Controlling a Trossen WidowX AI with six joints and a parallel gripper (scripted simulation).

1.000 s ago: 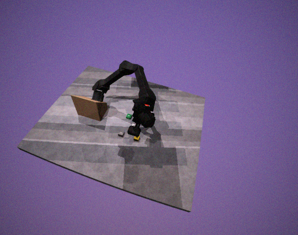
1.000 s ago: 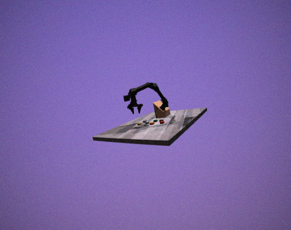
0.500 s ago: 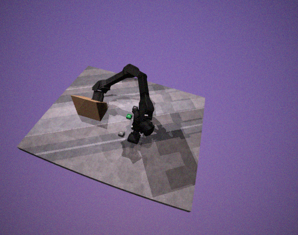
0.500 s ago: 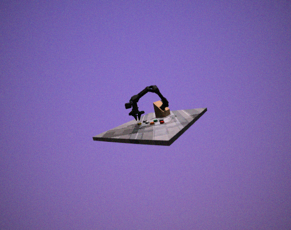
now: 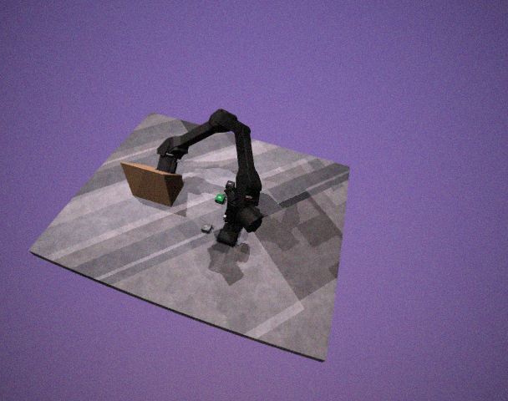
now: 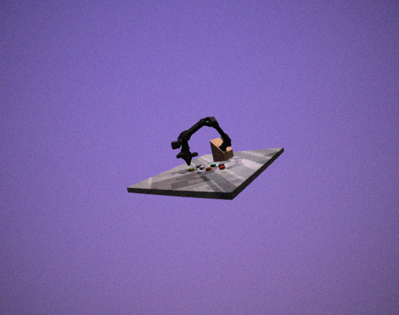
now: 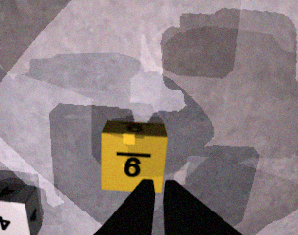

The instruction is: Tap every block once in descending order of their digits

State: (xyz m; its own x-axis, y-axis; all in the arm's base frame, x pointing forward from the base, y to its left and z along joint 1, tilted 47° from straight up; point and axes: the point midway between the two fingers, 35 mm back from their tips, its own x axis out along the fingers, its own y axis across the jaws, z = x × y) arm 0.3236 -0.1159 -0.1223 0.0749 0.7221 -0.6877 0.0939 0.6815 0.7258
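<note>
Now: gripper tip 1 cm to the right of the yellow block and 4 cm above it. From my gripper tip the other things lie so: orange block 1 cm ahead, 18 cm to the left, 4 cm below; white block 4 cm behind, 9 cm to the left, 4 cm below; grey block 11 cm behind, 2 cm to the left, 4 cm below.
</note>
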